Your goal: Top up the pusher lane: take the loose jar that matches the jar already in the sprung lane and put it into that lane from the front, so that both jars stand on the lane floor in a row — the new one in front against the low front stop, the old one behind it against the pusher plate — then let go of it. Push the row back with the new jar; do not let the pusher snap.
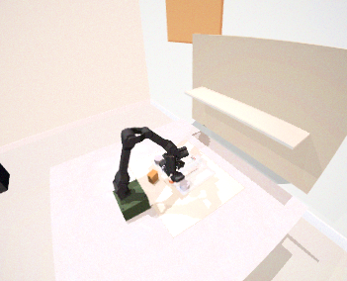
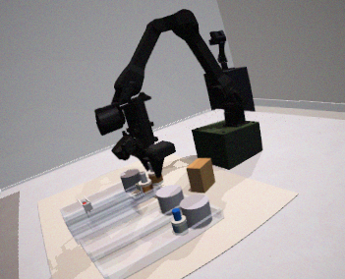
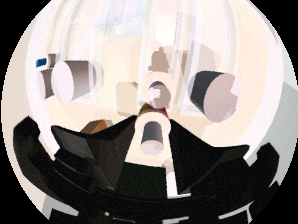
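My gripper tip is now 70 mm past the orange-brown box, 110 mm to the right of it and 10 mm above it. Round my gripper tip: clear sprung lane (170 mm ahead, 20 mm to the left, 30 mm below); wall shelf (540 mm ahead, 30 mm to the right, 320 mm above).
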